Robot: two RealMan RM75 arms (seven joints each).
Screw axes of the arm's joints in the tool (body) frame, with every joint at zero. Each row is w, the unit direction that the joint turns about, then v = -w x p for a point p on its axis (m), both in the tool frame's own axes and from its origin. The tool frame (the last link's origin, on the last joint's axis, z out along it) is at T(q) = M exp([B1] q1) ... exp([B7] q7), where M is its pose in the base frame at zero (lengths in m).
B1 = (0, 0, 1, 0.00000, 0.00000, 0.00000)
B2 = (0, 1, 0, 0.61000, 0.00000, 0.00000)
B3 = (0, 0, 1, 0.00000, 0.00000, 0.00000)
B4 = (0, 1, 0, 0.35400, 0.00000, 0.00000)
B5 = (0, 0, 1, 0.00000, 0.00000, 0.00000)
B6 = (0, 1, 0, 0.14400, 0.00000, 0.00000)
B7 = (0, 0, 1, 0.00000, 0.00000, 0.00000)
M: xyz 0.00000 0.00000 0.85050 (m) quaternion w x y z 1 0 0 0
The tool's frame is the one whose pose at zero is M.
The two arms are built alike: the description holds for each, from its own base.
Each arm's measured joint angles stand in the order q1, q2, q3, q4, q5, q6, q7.
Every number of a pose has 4 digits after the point.
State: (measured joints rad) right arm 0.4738 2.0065 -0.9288 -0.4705 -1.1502 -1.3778 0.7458; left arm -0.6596 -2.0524 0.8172 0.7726 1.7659 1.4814 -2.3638
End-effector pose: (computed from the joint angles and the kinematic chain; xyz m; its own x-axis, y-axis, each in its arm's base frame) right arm 0.2599 0.3633 0.0468 0.7196 0.2199 -0.6586 -0.3736 -0.6768 -0.6342; left arm -0.1815 0.3877 0.0303 0.2330 0.8032 0.5483 0.8240 -0.4625 0.3273
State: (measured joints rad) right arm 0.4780 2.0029 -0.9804 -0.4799 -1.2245 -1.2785 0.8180; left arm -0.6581 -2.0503 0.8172 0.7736 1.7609 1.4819 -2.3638
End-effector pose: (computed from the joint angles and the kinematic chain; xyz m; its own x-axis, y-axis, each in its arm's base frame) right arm 0.2680 0.3676 0.0308 0.7775 0.0995 -0.6209 -0.3845 -0.7060 -0.5947; left arm -0.1817 0.3879 0.0317 0.2315 0.8013 0.5516 0.8231 -0.4635 0.3280
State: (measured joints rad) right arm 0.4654 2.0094 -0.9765 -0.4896 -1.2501 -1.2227 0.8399; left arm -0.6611 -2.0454 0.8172 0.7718 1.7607 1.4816 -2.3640
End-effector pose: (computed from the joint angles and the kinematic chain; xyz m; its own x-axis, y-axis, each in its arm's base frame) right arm 0.2778 0.3679 0.0277 0.7961 0.0482 -0.6032 -0.4143 -0.6832 -0.6013; left arm -0.1816 0.3890 0.0333 0.2344 0.7999 0.5525 0.8234 -0.4654 0.3245
